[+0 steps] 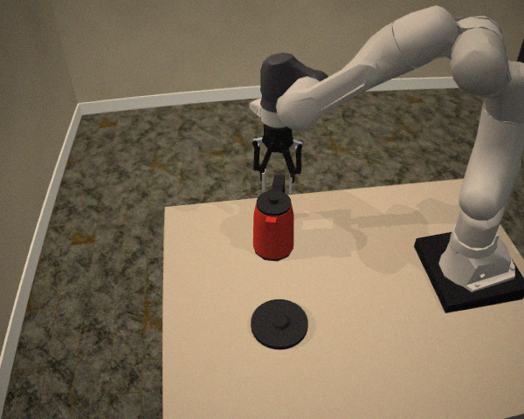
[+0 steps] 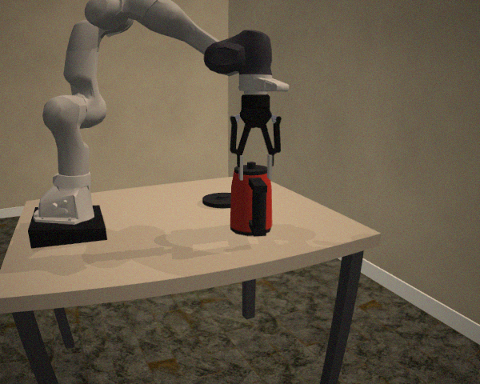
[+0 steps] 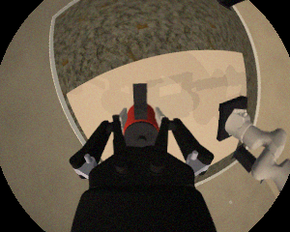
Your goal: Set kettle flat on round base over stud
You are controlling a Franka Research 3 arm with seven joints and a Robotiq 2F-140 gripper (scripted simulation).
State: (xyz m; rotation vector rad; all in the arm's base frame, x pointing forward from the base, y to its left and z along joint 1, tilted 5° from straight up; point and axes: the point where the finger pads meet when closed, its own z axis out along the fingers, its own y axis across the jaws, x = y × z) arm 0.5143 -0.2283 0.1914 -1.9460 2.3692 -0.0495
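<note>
Now: the red kettle 10 mm ahead of my hand, 30 mm to the left of it and 100 mm below it. The rest, counted from my hand: round kettle base (20 mm ahead, 350 mm to the left, 180 mm below).
</note>
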